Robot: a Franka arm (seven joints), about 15 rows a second.
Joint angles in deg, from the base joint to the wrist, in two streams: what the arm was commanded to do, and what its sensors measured. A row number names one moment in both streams.
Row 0, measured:
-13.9 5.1 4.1 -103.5 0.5 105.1 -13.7
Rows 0 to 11, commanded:
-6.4 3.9 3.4 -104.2 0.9 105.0 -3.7
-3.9 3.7 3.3 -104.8 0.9 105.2 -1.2
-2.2 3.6 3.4 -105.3 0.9 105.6 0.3
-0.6 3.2 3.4 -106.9 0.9 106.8 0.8
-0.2 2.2 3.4 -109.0 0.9 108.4 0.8
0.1 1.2 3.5 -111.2 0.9 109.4 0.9
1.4 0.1 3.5 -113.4 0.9 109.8 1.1
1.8 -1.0 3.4 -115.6 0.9 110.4 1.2
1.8 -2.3 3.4 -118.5 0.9 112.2 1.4
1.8 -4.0 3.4 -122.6 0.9 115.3 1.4
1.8 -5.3 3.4 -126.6 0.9 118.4 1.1
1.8 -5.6 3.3 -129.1 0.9 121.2 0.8
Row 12, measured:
1.1 -1.1 4.1 -120.5 0.5 115.1 0.7
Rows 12 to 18, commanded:
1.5 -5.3 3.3 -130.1 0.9 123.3 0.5
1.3 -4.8 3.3 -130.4 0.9 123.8 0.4
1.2 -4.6 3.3 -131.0 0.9 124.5 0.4
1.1 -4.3 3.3 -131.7 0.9 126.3 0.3
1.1 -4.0 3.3 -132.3 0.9 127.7 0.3
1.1 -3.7 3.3 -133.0 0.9 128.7 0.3
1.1 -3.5 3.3 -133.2 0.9 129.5 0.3
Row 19, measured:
1.1 -2.9 3.5 -131.2 0.5 126.6 0.7
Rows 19 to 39, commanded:
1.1 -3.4 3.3 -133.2 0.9 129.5 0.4
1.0 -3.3 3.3 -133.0 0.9 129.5 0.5
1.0 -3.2 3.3 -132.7 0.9 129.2 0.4
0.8 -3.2 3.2 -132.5 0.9 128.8 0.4
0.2 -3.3 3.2 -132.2 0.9 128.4 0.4
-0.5 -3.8 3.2 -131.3 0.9 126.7 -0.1
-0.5 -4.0 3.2 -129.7 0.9 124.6 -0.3
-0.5 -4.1 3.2 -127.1 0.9 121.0 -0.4
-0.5 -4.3 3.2 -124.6 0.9 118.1 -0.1
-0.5 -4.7 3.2 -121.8 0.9 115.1 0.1
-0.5 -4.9 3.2 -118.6 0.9 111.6 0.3
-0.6 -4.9 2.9 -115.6 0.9 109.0 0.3
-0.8 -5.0 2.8 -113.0 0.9 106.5 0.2
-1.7 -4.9 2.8 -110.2 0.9 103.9 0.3
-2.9 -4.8 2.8 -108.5 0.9 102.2 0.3
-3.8 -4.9 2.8 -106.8 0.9 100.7 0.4
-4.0 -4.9 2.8 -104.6 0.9 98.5 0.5
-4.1 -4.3 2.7 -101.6 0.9 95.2 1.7
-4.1 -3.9 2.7 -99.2 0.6 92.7 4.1
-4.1 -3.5 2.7 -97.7 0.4 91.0 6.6
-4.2 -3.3 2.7 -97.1 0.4 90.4 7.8
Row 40, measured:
-4.0 -5.3 2.3 -101.0 0.5 93.9 4.2
